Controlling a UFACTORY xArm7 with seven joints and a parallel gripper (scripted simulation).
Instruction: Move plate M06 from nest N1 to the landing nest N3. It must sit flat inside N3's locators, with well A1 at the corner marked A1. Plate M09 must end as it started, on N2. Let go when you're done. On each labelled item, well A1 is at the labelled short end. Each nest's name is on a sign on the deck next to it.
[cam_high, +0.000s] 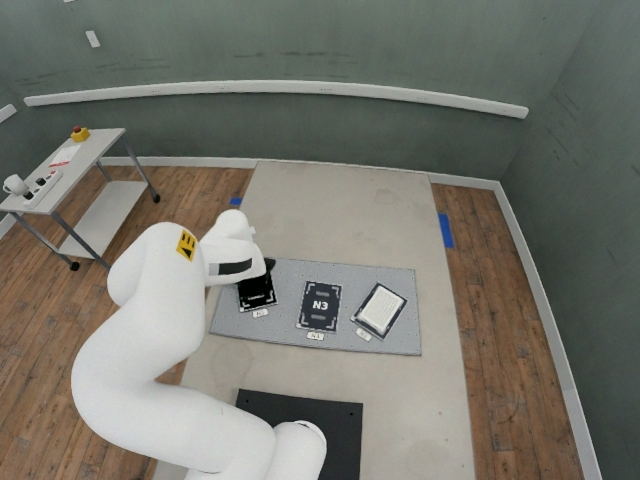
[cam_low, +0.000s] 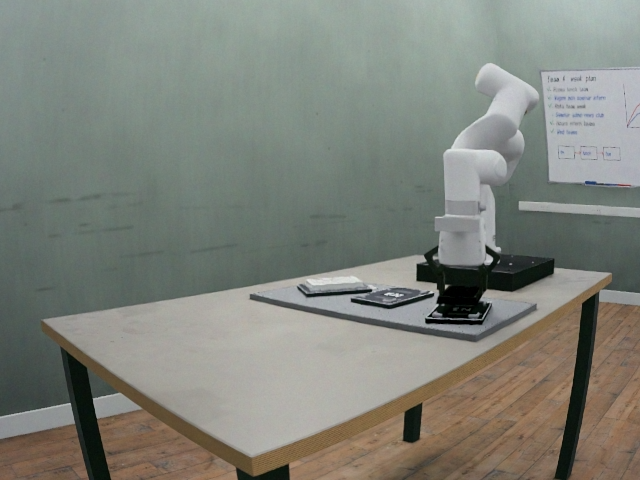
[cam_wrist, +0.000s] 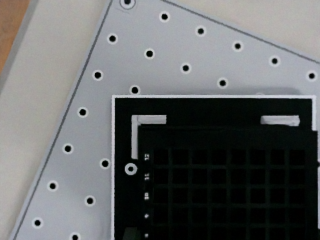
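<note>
My gripper is now 2 cm past the dark nest N3, 22 cm to the left of it and 5 cm above it. The rest, counted from my hand: white plate M09: 41 cm to the right, 4 cm below; black plate M06: 1 cm below.
</note>
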